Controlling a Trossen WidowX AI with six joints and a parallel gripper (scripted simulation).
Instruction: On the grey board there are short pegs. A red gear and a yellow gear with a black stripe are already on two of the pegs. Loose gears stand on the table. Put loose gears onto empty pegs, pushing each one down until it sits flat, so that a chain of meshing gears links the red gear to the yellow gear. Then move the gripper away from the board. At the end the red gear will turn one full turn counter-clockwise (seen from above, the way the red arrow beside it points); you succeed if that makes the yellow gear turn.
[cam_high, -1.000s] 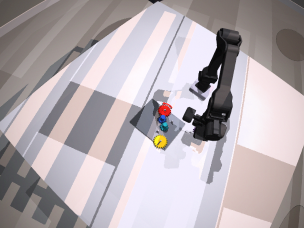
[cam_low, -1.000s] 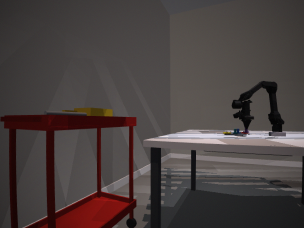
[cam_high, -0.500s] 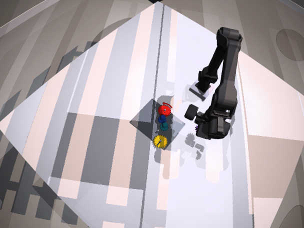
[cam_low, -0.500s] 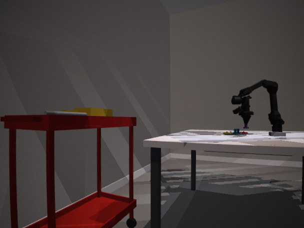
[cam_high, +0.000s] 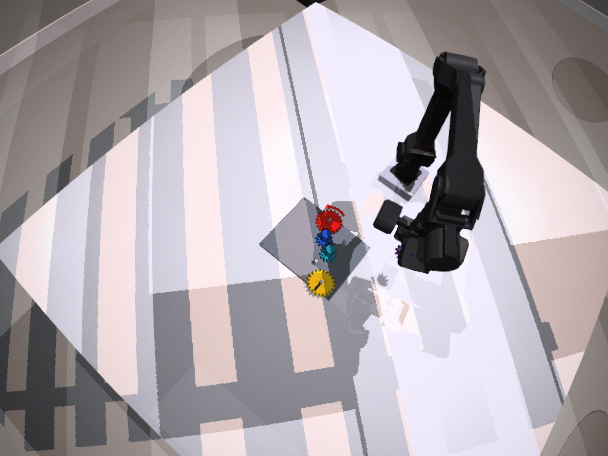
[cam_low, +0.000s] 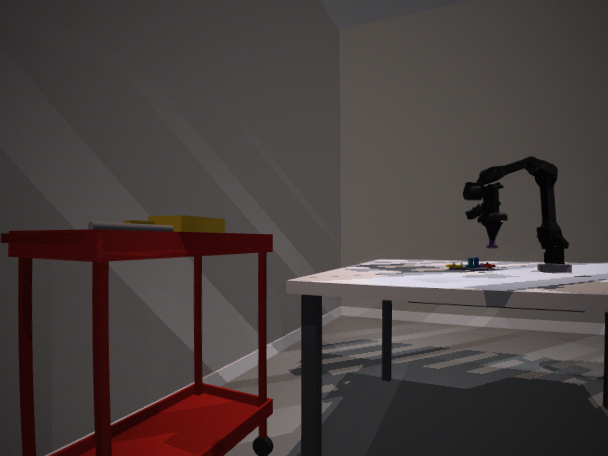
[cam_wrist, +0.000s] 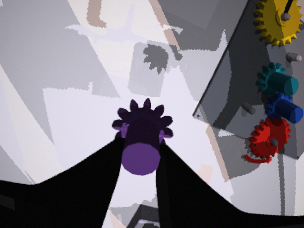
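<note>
The teal gear lies 90 mm ahead of my gripper tip, 120 mm to the right of it and 100 mm below it. From my gripper tip the other things lie so: purple gear (10 mm below); then blue gear (70 mm ahead, 160 mm to the right, 100 mm below); then yellow gear (160 mm ahead, 90 mm to the right, 110 mm below).
</note>
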